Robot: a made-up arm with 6 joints. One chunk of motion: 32 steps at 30 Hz.
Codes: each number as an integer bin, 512 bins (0 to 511) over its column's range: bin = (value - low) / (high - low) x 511, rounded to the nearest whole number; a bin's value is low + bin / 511 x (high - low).
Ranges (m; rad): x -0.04..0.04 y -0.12..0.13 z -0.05..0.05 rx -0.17..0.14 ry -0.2..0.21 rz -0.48..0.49
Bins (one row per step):
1: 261 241 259 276 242 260
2: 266 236 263 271 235 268
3: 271 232 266 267 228 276
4: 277 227 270 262 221 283
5: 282 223 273 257 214 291
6: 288 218 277 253 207 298
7: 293 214 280 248 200 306
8: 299 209 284 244 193 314
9: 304 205 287 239 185 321
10: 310 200 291 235 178 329
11: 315 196 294 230 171 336
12: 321 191 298 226 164 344
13: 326 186 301 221 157 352
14: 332 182 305 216 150 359
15: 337 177 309 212 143 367
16: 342 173 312 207 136 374
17: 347 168 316 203 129 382
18: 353 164 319 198 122 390
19: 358 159 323 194 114 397
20: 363 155 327 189 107 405
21: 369 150 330 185 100 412
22: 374 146 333 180 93 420
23: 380 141 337 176 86 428
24: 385 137 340 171 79 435
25: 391 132 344 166 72 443
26: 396 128 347 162 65 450
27: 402 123 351 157 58 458
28: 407 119 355 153 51 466
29: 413 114 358 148 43 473
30: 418 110 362 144 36 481
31: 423 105 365 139 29 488
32: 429 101 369 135 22 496
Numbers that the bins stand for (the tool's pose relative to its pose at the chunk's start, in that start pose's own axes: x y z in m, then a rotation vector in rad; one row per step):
1: 0.0009 -0.0021 0.0007 -0.0026 -0.0058 0.0135
2: 0.0016 -0.0045 0.0015 -0.0056 -0.0114 0.0287
3: 0.0024 -0.0065 0.0021 -0.0080 -0.0171 0.0439
4: 0.0034 -0.0089 0.0028 -0.0111 -0.0227 0.0572
5: 0.0041 -0.0109 0.0034 -0.0141 -0.0283 0.0724
6: 0.0051 -0.0133 0.0042 -0.0165 -0.0339 0.0857
7: 0.0059 -0.0153 0.0048 -0.0195 -0.0395 0.1009
8: 0.0068 -0.0177 0.0056 -0.0220 -0.0451 0.1160
9: 0.0076 -0.0197 0.0062 -0.0250 -0.0516 0.1293
10: 0.0085 -0.0222 0.0069 -0.0274 -0.0572 0.1445
11: 0.0093 -0.0241 0.0075 -0.0305 -0.0628 0.1578
12: 0.0103 -0.0266 0.0083 -0.0329 -0.0684 0.1730
13: 0.0110 -0.0290 0.0089 -0.0359 -0.0740 0.1882
14: 0.0120 -0.0310 0.0097 -0.0390 -0.0796 0.2015
15: 0.0128 -0.0334 0.0105 -0.0414 -0.0853 0.2167
16: 0.0135 -0.0354 0.0111 -0.0444 -0.0909 0.2299
17: 0.0143 -0.0378 0.0118 -0.0468 -0.0965 0.2451
18: 0.0153 -0.0398 0.0124 -0.0499 -0.1021 0.2603
19: 0.0160 -0.0422 0.0132 -0.0523 -0.1085 0.2736
20: 0.0168 -0.0442 0.0140 -0.0553 -0.1141 0.2888
21: 0.0178 -0.0466 0.0146 -0.0578 -0.1198 0.3021
22: 0.0186 -0.0486 0.0152 -0.0608 -0.1254 0.3173
23: 0.0195 -0.0510 0.0159 -0.0632 -0.1310 0.3324
24: 0.0203 -0.0530 0.0165 -0.0663 -0.1366 0.3457
25: 0.0212 -0.0554 0.0173 -0.0693 -0.1422 0.3609
26: 0.0220 -0.0574 0.0179 -0.0717 -0.1478 0.3742
27: 0.0229 -0.0598 0.0187 -0.0748 -0.1535 0.3894
28: 0.0237 -0.0618 0.0195 -0.0772 -0.1591 0.4046
29: 0.0247 -0.0642 0.0201 -0.0802 -0.1655 0.4179
30: 0.0254 -0.0662 0.0208 -0.0826 -0.1711 0.4331
31: 0.0262 -0.0686 0.0214 -0.0857 -0.1767 0.4463
32: 0.0272 -0.0706 0.0222 -0.0881 -0.1823 0.4615

